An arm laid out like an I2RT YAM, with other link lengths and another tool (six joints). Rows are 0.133 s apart.
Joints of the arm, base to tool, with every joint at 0 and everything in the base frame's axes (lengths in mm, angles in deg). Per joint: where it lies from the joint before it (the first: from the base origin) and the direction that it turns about. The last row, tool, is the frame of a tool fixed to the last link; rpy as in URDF.
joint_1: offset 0 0 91.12 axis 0 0 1
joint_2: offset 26.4 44.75 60.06 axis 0 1 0
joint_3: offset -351.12 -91.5 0 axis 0 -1 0
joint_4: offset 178.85 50.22 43.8 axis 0 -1 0
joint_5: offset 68.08 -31.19 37.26 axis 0 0 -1
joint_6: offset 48.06 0 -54.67 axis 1 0 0
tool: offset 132 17 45 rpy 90.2 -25.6 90
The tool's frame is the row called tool.
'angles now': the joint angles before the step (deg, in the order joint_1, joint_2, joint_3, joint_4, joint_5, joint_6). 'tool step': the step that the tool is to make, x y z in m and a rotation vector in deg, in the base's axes. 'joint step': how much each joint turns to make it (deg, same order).
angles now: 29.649, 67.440, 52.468, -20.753, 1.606, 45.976
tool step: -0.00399, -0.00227, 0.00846, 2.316, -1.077, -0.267
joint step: -0.461, -1.530, -0.001, 0.526, -1.007, 1.113
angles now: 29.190, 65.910, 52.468, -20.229, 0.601, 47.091
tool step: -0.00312, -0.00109, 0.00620, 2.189, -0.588, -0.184
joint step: -0.325, -1.094, 0.000, 0.481, -1.003, 1.291
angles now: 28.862, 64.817, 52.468, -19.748, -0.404, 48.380
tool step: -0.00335, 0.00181, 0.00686, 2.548, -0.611, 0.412
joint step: -0.001, -0.983, 0.000, 0.809, -1.357, 1.443
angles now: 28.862, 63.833, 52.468, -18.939, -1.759, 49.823
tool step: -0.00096, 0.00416, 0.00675, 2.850, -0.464, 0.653
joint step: -0.002, -0.394, -0.001, 1.465, -1.685, 1.660
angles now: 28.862, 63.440, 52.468, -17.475, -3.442, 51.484
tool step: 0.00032, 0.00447, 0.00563, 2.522, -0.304, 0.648
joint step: 0.002, -0.044, -0.022, 1.574, -1.529, 1.531
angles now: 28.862, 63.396, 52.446, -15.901, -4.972, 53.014
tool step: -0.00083, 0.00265, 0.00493, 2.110, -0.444, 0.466
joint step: 0.002, -0.329, -0.263, 1.465, -1.135, 1.269
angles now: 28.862, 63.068, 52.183, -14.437, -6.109, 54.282
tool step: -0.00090, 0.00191, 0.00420, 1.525, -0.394, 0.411
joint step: 0.002, -0.284, -0.110, 1.007, -0.850, 0.875
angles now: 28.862, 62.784, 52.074, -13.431, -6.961, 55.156
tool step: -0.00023, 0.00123, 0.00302, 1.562, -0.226, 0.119
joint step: 0.000, -0.197, -0.327, 1.223, -0.613, 1.115
